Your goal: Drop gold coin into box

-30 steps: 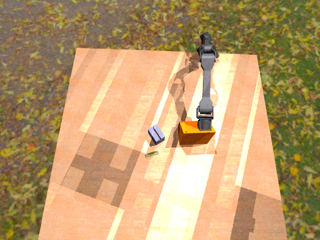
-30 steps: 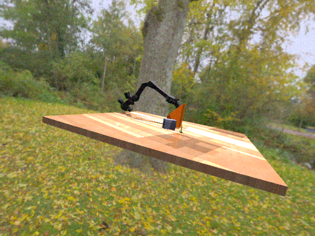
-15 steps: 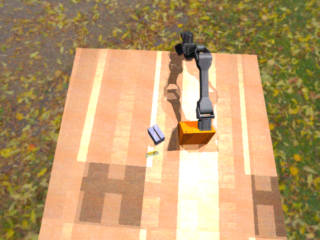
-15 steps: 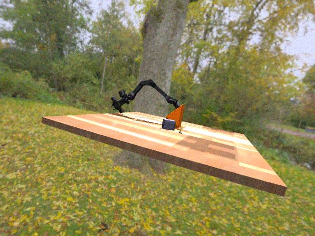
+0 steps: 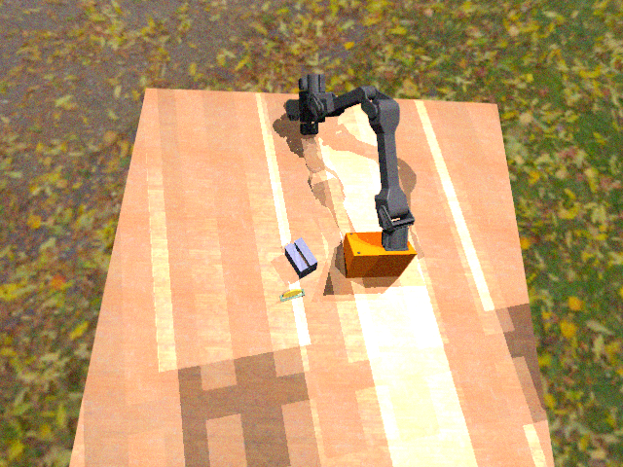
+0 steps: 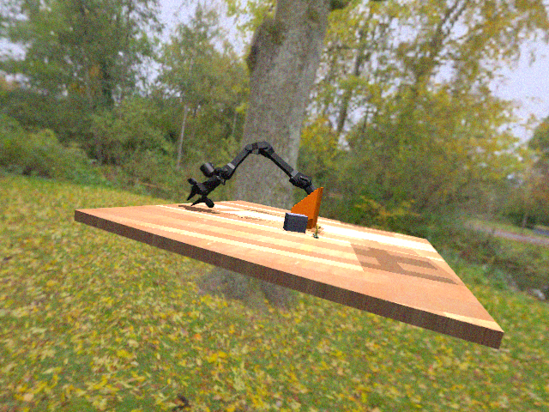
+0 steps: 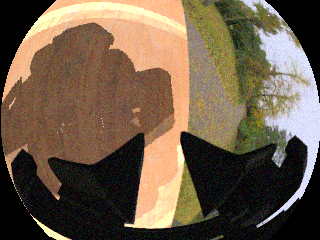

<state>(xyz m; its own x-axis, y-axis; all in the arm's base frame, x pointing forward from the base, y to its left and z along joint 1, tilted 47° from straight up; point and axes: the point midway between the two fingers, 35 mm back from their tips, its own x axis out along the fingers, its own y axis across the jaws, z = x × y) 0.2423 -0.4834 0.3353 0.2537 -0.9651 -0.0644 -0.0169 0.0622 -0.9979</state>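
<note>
Right now my gripper tip is 4 cm short of the gold coin, 69 cm to the right of it and 1 cm below it.
</note>
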